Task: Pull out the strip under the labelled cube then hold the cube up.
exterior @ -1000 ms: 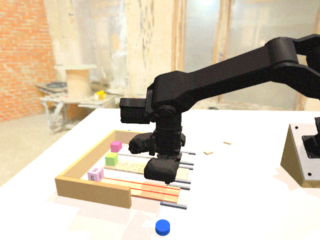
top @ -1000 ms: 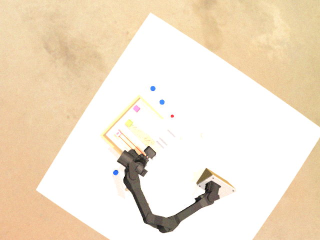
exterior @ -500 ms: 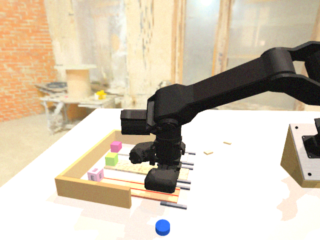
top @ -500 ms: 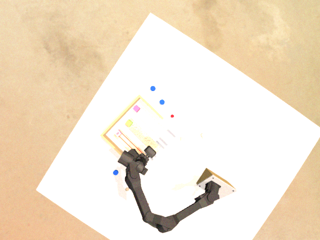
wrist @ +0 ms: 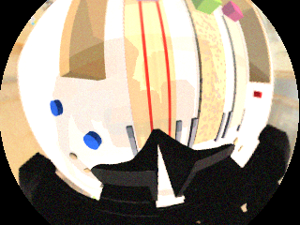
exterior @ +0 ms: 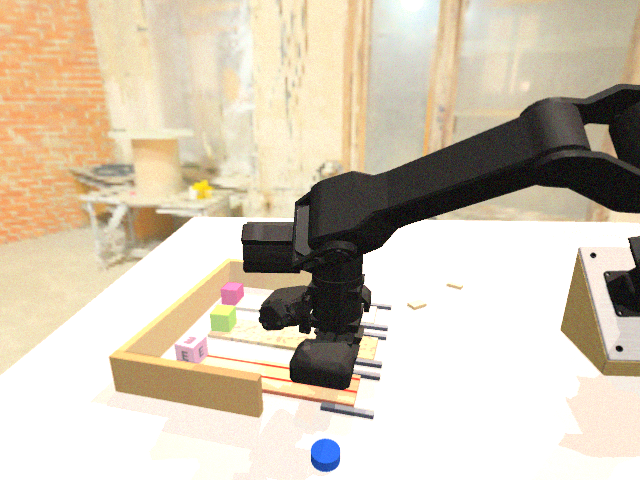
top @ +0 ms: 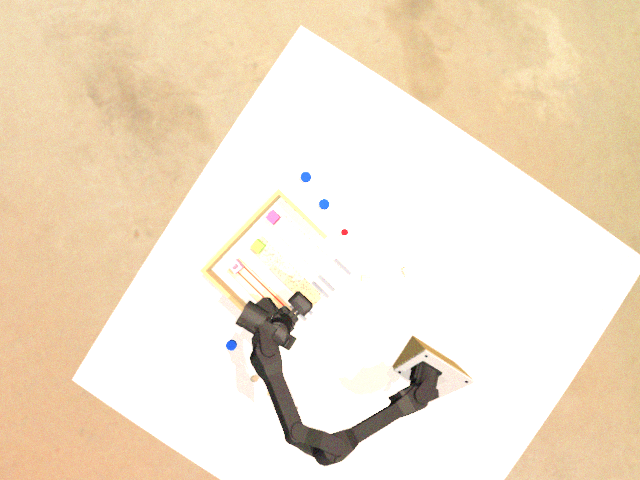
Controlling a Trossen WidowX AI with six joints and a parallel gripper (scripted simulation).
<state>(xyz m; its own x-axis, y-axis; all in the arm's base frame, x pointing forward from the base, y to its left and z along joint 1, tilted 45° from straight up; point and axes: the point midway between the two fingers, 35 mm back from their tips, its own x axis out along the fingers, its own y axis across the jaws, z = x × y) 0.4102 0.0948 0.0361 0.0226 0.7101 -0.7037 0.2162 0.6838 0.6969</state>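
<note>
Right now my gripper tip is 20 cm short of the cube, 5 cm to the left of it and 1 cm below it. The rest, counted from my gripper tip: red cylinder 2 cm behind, 30 cm to the right, 1 cm above.
</note>
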